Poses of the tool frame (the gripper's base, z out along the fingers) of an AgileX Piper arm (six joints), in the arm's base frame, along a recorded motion.
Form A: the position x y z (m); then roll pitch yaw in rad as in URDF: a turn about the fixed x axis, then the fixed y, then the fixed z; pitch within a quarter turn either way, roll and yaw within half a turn.
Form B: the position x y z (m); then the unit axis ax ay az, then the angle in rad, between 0 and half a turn. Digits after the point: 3 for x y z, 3 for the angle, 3 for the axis.
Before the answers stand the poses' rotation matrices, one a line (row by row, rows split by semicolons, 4 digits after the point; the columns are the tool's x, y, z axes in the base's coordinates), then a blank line. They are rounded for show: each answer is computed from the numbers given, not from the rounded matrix.
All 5 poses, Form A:
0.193, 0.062, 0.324, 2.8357, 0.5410, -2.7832
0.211, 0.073, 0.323, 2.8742, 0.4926, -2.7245
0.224, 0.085, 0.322, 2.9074, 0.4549, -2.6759
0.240, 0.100, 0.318, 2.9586, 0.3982, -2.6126
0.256, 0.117, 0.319, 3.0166, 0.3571, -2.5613
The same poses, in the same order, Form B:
-0.8027 -0.4797 0.3543; -0.3007 0.8386 0.4543; -0.5150 0.2581 -0.8174
-0.8056 -0.5049 0.3100; -0.3569 0.8312 0.4263; -0.4729 0.2328 -0.8498
-0.8026 -0.5279 0.2777; -0.4034 0.8233 0.3993; -0.4394 0.2085 -0.8738
-0.7958 -0.5572 0.2373; -0.4652 0.8133 0.3495; -0.3878 0.1677 -0.9064
-0.7835 -0.5804 0.2217; -0.5137 0.8059 0.2944; -0.3496 0.1168 -0.9296

0.193, 0.062, 0.324, -0.216, 0.956, 0.197, 2.670
0.211, 0.073, 0.323, -0.236, 0.955, 0.181, 2.719
0.224, 0.085, 0.322, -0.254, 0.953, 0.165, 2.756
0.240, 0.100, 0.318, -0.276, 0.951, 0.140, 2.807
0.256, 0.117, 0.319, -0.295, 0.949, 0.111, 2.836

